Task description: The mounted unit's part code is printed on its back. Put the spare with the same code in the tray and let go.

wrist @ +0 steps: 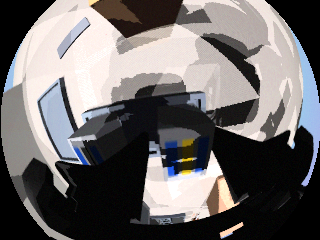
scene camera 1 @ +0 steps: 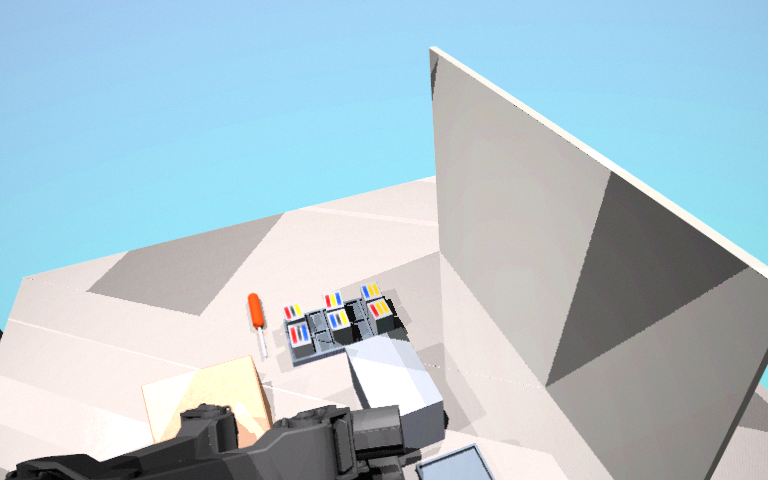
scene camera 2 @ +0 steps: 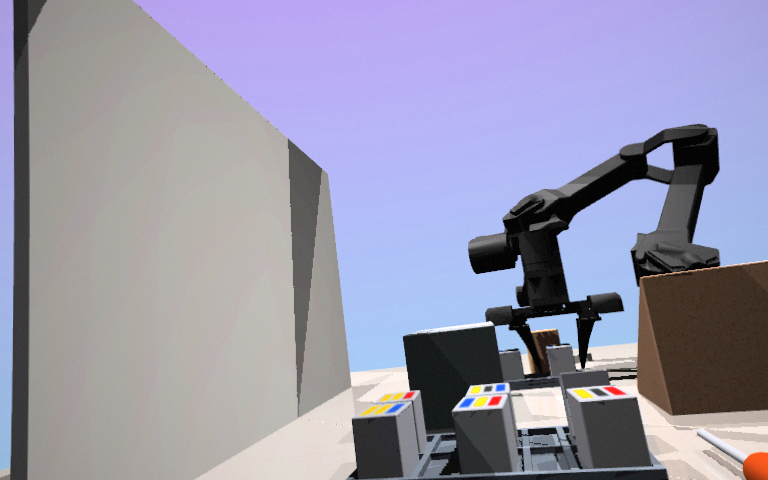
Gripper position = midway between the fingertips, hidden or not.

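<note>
My gripper (scene camera 2: pixel 561 370), which is also there in the wrist view (wrist: pixel 178 133), is open and holds nothing. I see a grey spare (wrist: pixel 185 134) and another grey spare (wrist: pixel 94 142), and also a blue-grey tray (wrist: pixel 56 115). A mounted unit (scene camera 1: pixel 385 370) (scene camera 2: pixel 442 363) is here too. Then there is a grey wall (scene camera 2: pixel 177 294), which I find again in the other view, the wall (scene camera 1: pixel 636 317).
</note>
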